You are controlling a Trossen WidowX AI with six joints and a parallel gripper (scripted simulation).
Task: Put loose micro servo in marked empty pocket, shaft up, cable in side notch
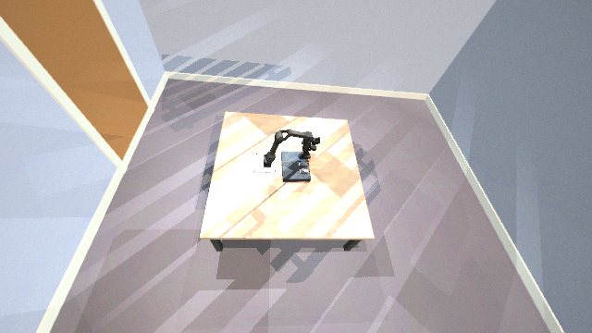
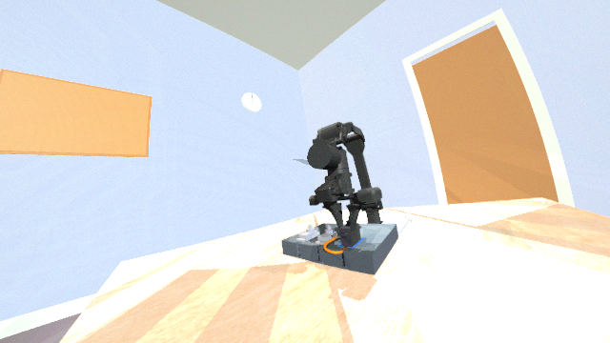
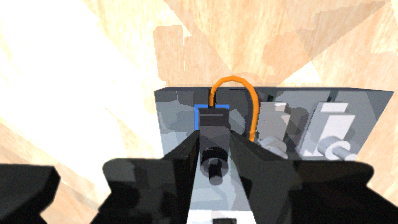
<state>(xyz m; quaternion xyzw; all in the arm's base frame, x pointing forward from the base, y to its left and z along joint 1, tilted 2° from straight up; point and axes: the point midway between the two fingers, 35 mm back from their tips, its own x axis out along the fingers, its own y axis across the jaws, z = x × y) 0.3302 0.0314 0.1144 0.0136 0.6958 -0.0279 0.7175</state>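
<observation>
My gripper tip is now 130 mm past the robot deck, 70 mm to the left of it and 60 mm above it.
</observation>
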